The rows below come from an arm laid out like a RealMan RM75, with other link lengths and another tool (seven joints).
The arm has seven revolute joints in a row. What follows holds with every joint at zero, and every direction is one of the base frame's.
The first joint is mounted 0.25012 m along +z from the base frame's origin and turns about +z.
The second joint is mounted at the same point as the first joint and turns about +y.
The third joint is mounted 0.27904 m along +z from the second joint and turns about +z.
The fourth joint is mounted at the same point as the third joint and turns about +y.
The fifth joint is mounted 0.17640 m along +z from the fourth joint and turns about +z.
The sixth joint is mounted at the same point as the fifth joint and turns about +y.
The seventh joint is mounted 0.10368 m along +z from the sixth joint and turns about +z.
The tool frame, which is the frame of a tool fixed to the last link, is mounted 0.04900 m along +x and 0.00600 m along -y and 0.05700 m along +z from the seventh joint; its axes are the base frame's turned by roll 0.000, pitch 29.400 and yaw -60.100 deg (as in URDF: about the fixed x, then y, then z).
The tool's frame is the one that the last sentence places.
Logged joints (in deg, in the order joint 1, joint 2, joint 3, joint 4, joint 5, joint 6, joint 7), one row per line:
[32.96 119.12 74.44 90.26 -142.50 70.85 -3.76]
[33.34 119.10 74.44 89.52 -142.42 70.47 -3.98]
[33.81 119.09 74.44 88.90 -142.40 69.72 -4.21]
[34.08 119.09 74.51 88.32 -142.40 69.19 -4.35]
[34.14 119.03 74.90 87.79 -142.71 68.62 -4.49]
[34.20 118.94 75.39 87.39 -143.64 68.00 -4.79]
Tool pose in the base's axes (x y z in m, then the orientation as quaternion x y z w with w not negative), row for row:
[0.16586 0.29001 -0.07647 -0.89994 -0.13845 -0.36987 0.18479]
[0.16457 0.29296 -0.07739 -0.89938 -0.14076 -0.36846 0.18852]
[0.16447 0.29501 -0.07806 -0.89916 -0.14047 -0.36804 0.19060]
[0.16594 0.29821 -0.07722 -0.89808 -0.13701 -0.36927 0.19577]
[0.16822 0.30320 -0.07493 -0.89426 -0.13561 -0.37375 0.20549]
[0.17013 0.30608 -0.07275 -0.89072 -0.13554 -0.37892 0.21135]
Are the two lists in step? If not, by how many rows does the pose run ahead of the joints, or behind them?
The pose runs 1 row ahead of the joints: the pose in row i belongs to the joints in row i + 1.
